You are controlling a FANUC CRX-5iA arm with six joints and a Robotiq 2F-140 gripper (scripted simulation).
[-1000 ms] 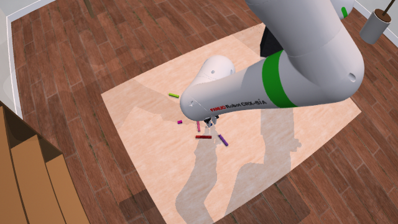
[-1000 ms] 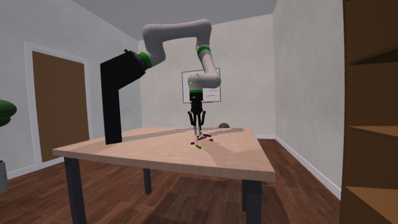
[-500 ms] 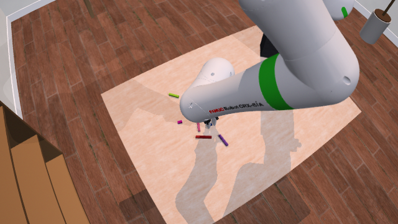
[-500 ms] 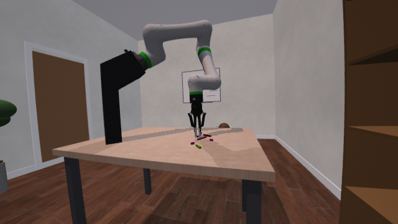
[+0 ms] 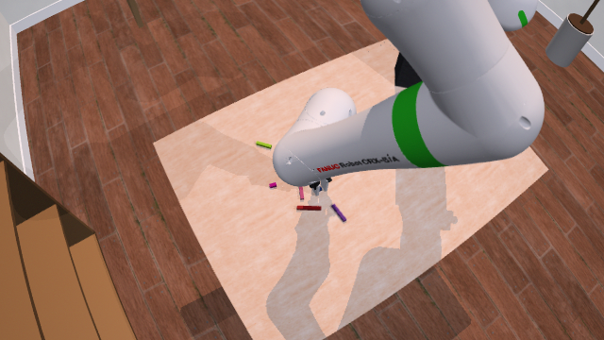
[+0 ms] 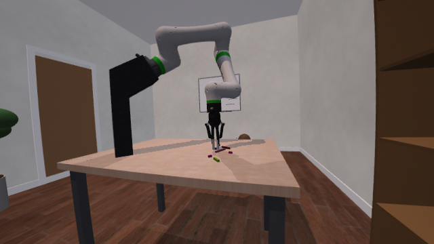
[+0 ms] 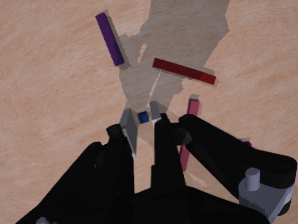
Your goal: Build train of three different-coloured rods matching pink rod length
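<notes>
Right now my hand is 30 mm above the blue rod. Round my hand: red rod 50 mm ahead, 40 mm to the left, 30 mm below; then purple rod 90 mm to the left, 30 mm below, 20 mm behind; then pink rod 50 mm ahead, 30 mm to the right, 30 mm below.
</notes>
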